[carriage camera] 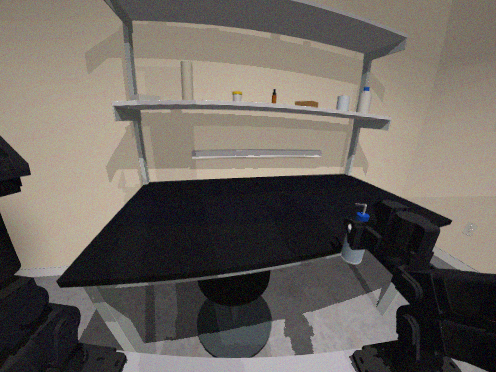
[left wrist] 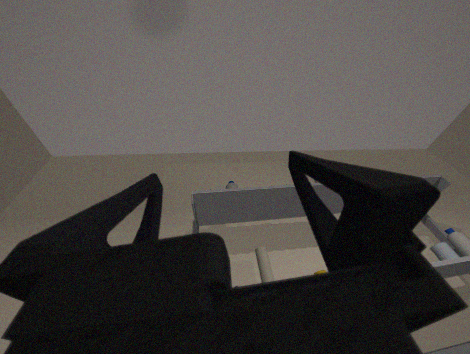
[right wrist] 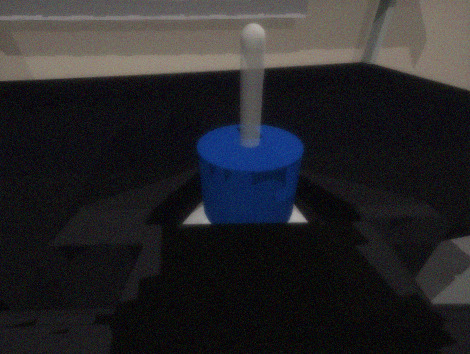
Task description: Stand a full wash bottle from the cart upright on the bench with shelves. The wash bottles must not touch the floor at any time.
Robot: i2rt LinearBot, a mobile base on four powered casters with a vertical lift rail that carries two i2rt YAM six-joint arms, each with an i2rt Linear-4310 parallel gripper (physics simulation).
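Frame: origin at the left arm's base, x ahead, y left, z up, level; millimetres.
Seen in the pictures: left gripper, fingertip midpoint: [left wrist: 223,169]; right gripper, fingertip midpoint: [carriage camera: 350,219]; left arm's base, origin of the base link: [carriage camera: 69,369]; right arm's base, origin of the base link: [carriage camera: 405,365].
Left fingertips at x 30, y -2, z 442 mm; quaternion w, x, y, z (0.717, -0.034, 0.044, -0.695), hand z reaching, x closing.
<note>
Pixels of each thing's top centre, then the offset from my left fingertips to it. Level surfaces: height alone.
- wash bottle, middle of its top: [right wrist: 258,22] [carriage camera: 365,203] dx +235, dy -643, dz -218 mm
- black bench top, its level: dz -400 mm
- tall cylinder, middle of its top: [left wrist: 260,249] [carriage camera: 186,62] dx +738, dy -48, dz +235 mm
- yellow-lidded jar, middle of its top: [carriage camera: 237,92] dx +813, dy -280, dz +117 mm
- amber bottle, middle of its top: [carriage camera: 274,89] dx +873, dy -481, dz +149 mm
- brown box, middle of its top: [carriage camera: 306,101] dx +897, dy -676, dz +97 mm
- white cylinder, middle of its top: [carriage camera: 344,96] [left wrist: 437,245] dx +899, dy -903, dz +147 mm
- blue-capped bottle, middle of its top: [carriage camera: 366,87] [left wrist: 448,229] dx +988, dy -1106, dz +235 mm
A wash bottle [carriage camera: 353,254] [right wrist: 250,185] with a blue cap, a bent white spout and a pale body is upright in my right gripper [carriage camera: 356,235]. In the carriage camera its base overlaps the front edge of the black bench top [carriage camera: 200,225] [right wrist: 90,115], near the bench's right side; I cannot tell whether the base touches the bench. My right gripper's fingers are shut around the bottle below the cap. My left gripper [left wrist: 223,169] is open and empty, pointing up toward the ceiling, far from the bottle. The cart does not show.
Above the bench a middle shelf [carriage camera: 215,105] carries a tall cylinder [carriage camera: 187,81], a yellow-lidded jar [carriage camera: 237,97], an amber bottle [carriage camera: 274,97], a brown box [carriage camera: 306,104], a white cylinder [carriage camera: 342,103] and a blue-capped bottle [carriage camera: 365,101]. A round stool [carriage camera: 234,327] stands under the bench's front edge.
</note>
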